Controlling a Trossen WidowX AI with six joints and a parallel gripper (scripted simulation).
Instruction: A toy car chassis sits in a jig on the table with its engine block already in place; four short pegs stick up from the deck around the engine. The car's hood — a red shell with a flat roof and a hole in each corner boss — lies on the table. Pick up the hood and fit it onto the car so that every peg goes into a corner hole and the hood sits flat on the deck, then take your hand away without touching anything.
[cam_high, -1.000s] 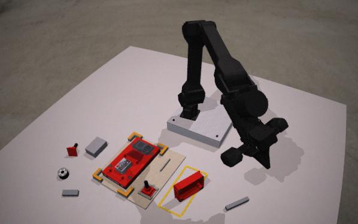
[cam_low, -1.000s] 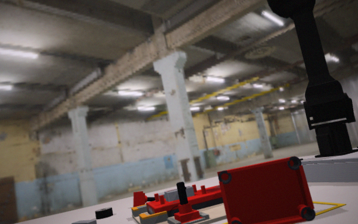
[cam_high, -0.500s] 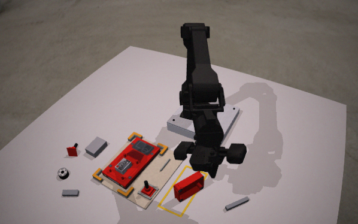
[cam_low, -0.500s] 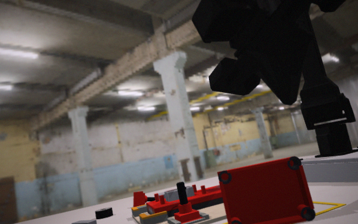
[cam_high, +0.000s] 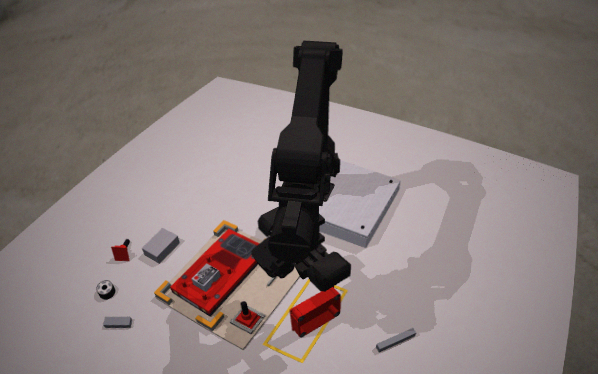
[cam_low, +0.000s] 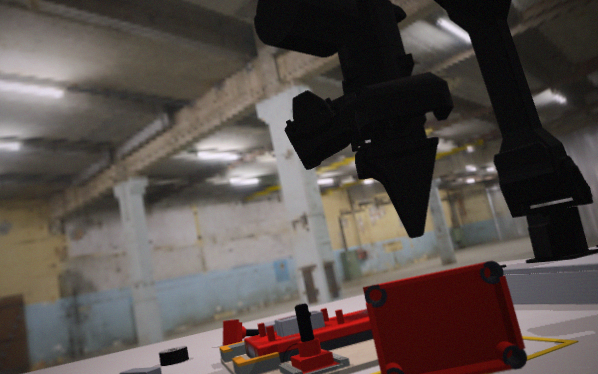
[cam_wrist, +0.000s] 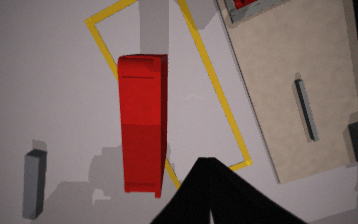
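Now: gripper tip 2 cm short of the red hood, 3 cm to the right of it and 6 cm above it. From my gripper tip the other things lie so: black wheel (13 cm ahead, 41 cm to the right, 9 cm below); grey engine block (2 cm ahead, 20 cm to the right, 7 cm below).
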